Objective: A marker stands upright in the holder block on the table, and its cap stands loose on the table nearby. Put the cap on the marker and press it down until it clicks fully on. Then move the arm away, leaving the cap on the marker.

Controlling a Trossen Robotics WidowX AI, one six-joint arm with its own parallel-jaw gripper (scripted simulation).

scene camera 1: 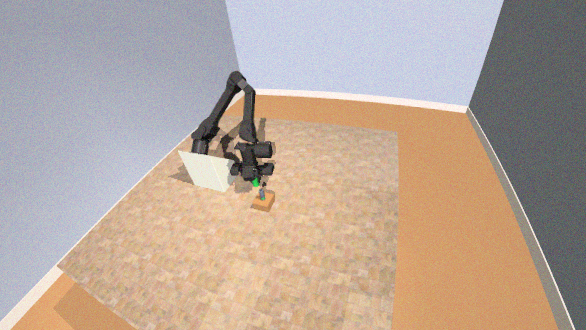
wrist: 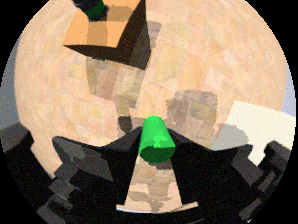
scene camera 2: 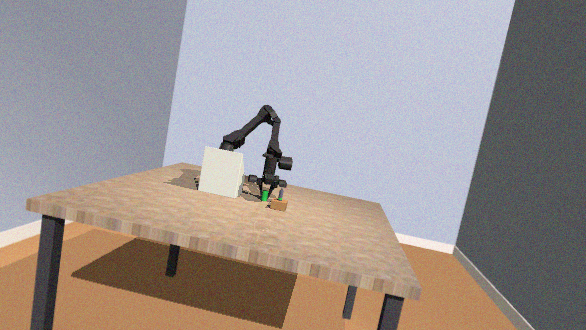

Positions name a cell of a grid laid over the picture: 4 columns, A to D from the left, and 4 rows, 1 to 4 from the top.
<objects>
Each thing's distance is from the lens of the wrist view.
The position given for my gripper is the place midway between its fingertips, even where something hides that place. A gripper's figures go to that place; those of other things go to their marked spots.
my gripper (wrist: C3): 10 cm
green cap (wrist: C3): 6 cm
</objects>
